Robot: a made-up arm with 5 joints.
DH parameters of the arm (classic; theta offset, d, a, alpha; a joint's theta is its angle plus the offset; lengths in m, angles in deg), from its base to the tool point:
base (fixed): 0 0 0.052 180
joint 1: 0 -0.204 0.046 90
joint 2: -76.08 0 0.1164 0
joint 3: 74.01 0 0.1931 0
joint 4: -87.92 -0.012 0 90
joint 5: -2.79 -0.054 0 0
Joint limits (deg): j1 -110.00..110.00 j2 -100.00..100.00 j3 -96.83..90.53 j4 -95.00..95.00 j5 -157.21..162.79
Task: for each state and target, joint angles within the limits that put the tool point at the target. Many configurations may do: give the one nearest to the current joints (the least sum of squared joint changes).
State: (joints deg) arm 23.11 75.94 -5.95 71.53 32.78
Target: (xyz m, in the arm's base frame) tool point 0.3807 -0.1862 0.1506
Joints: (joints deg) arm 27.71 61.27 -47.83 43.13 32.78
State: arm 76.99 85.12 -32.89 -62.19 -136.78
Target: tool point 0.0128 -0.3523 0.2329
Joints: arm 94.41 55.31 -34.02 -92.84 -136.78
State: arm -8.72 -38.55 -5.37 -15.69 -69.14
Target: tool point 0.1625 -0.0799 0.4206
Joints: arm 30.82 -73.30 37.53 -10.23 -69.14
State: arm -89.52 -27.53 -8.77 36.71 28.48
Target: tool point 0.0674 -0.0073 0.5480
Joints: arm -109.88 -44.90 -47.21 19.19 28.48
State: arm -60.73 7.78 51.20 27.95 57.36
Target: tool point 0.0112 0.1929 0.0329
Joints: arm -105.43 40.91 33.69 17.83 57.36
